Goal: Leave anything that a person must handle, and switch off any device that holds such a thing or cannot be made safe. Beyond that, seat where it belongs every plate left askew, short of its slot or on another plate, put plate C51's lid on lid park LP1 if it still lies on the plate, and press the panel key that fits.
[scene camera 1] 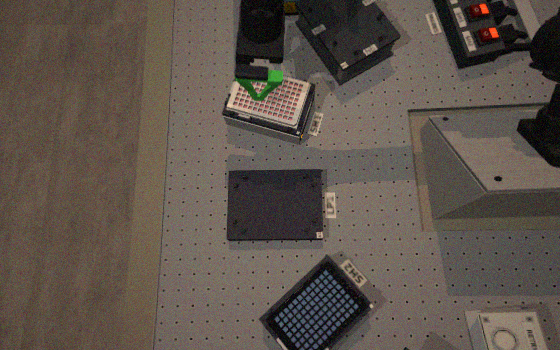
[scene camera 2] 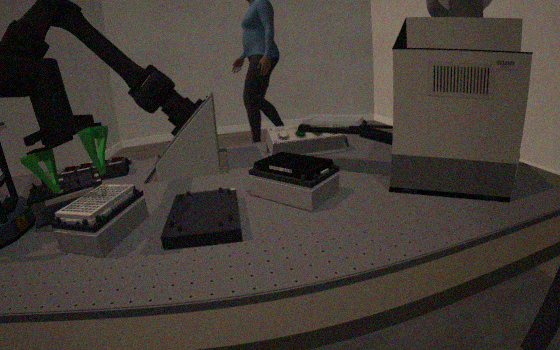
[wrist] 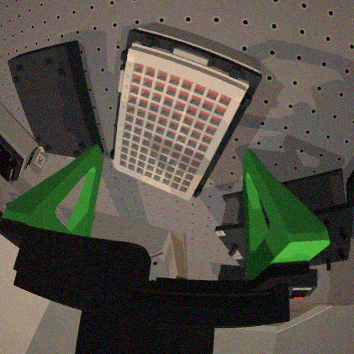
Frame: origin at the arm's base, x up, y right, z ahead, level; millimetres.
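Seen in the pictures: gripper, fingertip midpoint: (scene camera 1: 259, 76) (scene camera 2: 79, 183) (wrist: 169, 152); arm's base at its link origin: (scene camera 2: 189, 118).
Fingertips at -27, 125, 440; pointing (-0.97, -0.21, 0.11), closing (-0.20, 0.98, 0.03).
Observation:
Pixels of each thing's top centre, then the offset from my fingertips to it, as dx, dy, dz. "spot": a spot on its surface instead.
- white plate at its top centre: (wrist: 163, 136) (scene camera 1: 268, 94) (scene camera 2: 96, 197) -32, -16, -13
- black-topped device SH1 at a spot on its surface: (scene camera 2: 115, 232) spot: -78, -57, +29
- dark lid park LP1 at its top centre: (wrist: 42, 112) (scene camera 2: 201, 203) (scene camera 1: 274, 202) -68, -198, -29
- black plate at its top centre: (scene camera 1: 316, 313) (scene camera 2: 293, 160) -32, -368, -100
- device SH2 at a spot on its surface: (scene camera 2: 300, 195) spot: -74, -365, -31
- key panel at its top centre: (scene camera 2: 305, 124) -18, -460, -392
- switch strip at a spot on its surface: (scene camera 1: 462, 57) spot: -76, +81, -359
- tall pale machine at a spot on its surface: (scene camera 2: 460, 115) spot: +57, -657, +12
My gripper (scene camera 1: 258, 95) (scene camera 2: 80, 183) (wrist: 169, 152) is open and empty, its green fingers apart above the white plate (scene camera 1: 295, 102) (scene camera 2: 100, 200) (wrist: 170, 115) with reddish wells. That plate lies on the black-topped device SH1 (scene camera 1: 262, 129) (scene camera 2: 115, 232); I cannot tell whether it is fully down. The dark lid park LP1 (scene camera 1: 275, 205) (scene camera 2: 202, 220) (wrist: 55, 100) bears no lid. A black plate (scene camera 1: 317, 310) (scene camera 2: 295, 165) with bluish wells lies on device SH2 (scene camera 2: 300, 195). The key panel (scene camera 1: 515, 330) (scene camera 2: 305, 142) shows a green key in scene camera 2. No plate label C51 is readable.
Dark stacked nests (scene camera 1: 350, 40) stand beside SH1. A switch strip (scene camera 1: 462, 57) has red lit switches. A grey wedge mount (scene camera 1: 460, 170) (scene camera 2: 192, 140) stands inward of LP1. A tall pale machine (scene camera 2: 460, 115) stands at the right in scene camera 2. A person (scene camera 2: 260, 30) is beyond the table.

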